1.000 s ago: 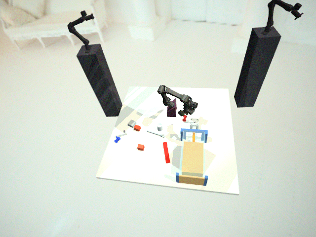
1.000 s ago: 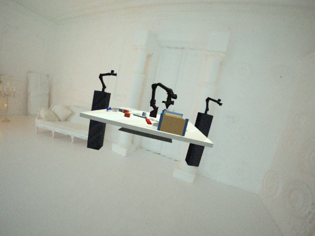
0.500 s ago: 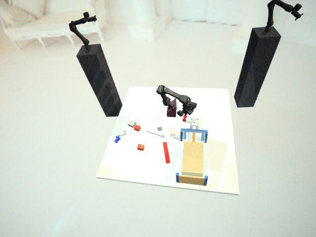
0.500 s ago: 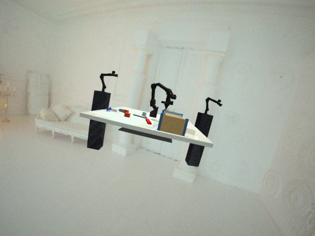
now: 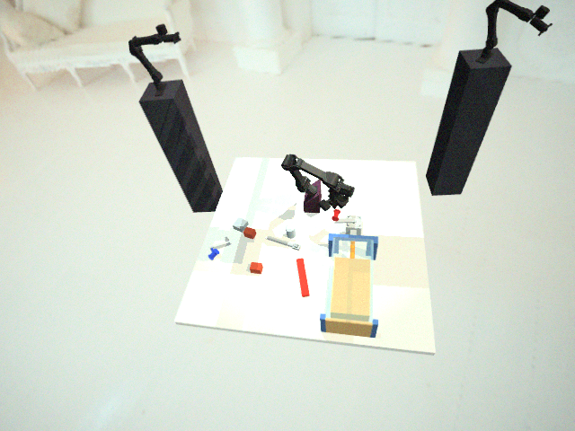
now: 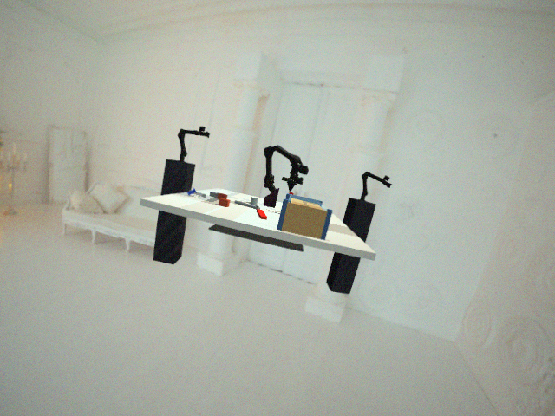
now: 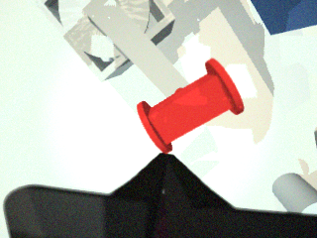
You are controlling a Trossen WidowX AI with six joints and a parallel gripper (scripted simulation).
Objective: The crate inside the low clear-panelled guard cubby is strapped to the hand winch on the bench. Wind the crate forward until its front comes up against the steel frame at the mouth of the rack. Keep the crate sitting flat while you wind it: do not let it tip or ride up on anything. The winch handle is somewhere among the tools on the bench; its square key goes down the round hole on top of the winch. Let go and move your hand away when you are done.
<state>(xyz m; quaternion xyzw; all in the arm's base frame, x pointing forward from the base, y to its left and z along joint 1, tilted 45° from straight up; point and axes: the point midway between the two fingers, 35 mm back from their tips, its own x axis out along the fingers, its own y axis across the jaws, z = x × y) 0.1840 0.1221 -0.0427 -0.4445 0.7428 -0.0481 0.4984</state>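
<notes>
My gripper tip is now 4 cm above the red grip, 3 cm short of it and 1 cm to the right of it. The rest, counted from my gripper tip: hand winch: 14 cm below, 10 cm to the left, 2 cm ahead; then blue steel frame: 19 cm ahead, 9 cm to the left, 6 cm below; then red-knobbed winch handle: 7 cm below, 5 cm to the left, 3 cm ahead.
</notes>
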